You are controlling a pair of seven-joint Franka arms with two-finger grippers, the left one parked.
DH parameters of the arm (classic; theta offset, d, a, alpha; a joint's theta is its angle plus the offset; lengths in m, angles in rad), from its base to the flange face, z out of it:
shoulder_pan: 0 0.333 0 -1.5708
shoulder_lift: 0 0 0 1.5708
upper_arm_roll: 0 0.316 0.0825 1.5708
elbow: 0 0 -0.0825 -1.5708
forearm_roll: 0 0.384 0 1.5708
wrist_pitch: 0 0 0.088 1.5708
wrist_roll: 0 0.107 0 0
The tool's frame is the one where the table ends.
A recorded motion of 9 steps. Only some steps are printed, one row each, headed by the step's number.
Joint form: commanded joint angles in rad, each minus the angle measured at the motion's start. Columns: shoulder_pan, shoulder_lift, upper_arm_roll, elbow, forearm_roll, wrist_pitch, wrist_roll.
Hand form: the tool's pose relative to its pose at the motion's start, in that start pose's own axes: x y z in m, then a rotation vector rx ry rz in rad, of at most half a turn. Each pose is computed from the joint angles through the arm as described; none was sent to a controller.
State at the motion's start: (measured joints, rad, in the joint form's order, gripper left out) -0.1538 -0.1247 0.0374 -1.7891 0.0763 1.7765 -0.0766
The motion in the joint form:
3: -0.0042 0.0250 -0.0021 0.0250 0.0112 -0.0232 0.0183
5: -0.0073 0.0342 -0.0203 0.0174 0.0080 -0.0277 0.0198
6: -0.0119 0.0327 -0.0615 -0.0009 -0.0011 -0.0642 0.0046
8: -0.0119 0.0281 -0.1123 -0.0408 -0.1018 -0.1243 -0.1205
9: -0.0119 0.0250 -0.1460 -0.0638 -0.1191 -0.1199 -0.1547
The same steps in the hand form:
3: 0.0053 0.0031 0.0038 0.0130 -0.0219 0.0267
5: 0.0050 0.0159 0.0121 0.0111 -0.0417 0.0501
6: -0.0042 0.0418 0.0209 0.0076 -0.0919 0.0800
8: -0.0234 0.0781 0.0386 -0.0642 -0.2004 -0.0090
9: -0.0309 0.0976 0.0456 -0.0708 -0.2189 -0.0123

